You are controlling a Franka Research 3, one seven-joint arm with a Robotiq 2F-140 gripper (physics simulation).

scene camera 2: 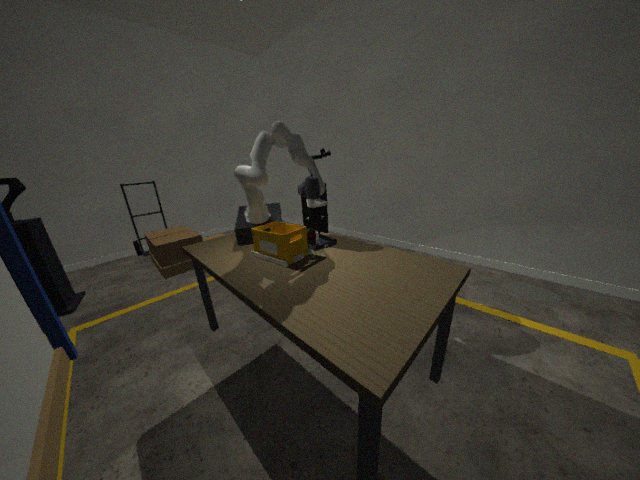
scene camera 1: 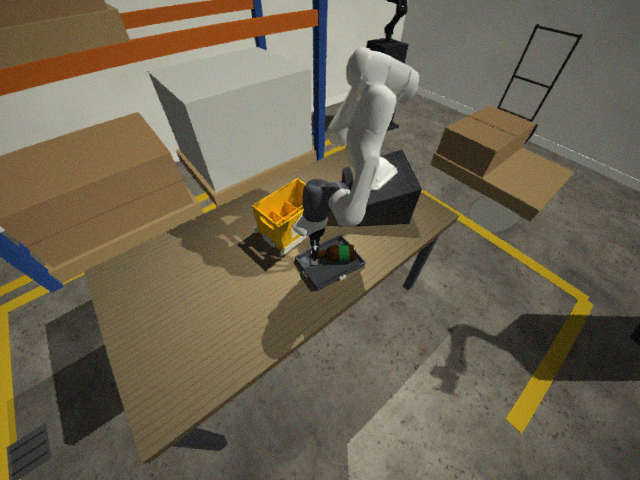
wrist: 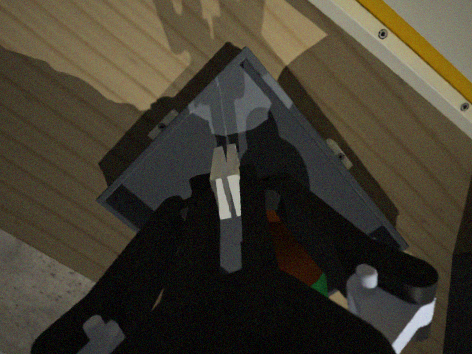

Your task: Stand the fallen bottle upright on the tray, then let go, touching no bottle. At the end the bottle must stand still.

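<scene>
A brown bottle [scene camera 1: 331,253] [wrist: 295,255] with a green label lies on its side on the dark grey tray [scene camera 1: 323,274] [wrist: 170,165]. In scene camera 1 its neck points left towards the gripper. My gripper [scene camera 1: 314,254] [wrist: 228,161] points down over the left part of the tray, beside the neck end. Its fingers are shut, with a thin gap and no bottle between them. In the wrist view the gripper's linkage hides much of the bottle. In scene camera 2 the tray [scene camera 2: 327,241] shows behind the crate, and the bottle is mostly hidden.
A yellow crate [scene camera 1: 279,232] [scene camera 2: 279,245] with inner dividers stands on a pale base close to the tray. The black robot base block [scene camera 1: 390,206] stands behind the tray on the wooden table [scene camera 1: 206,320] [scene camera 2: 372,294]. The near table edge runs past the tray.
</scene>
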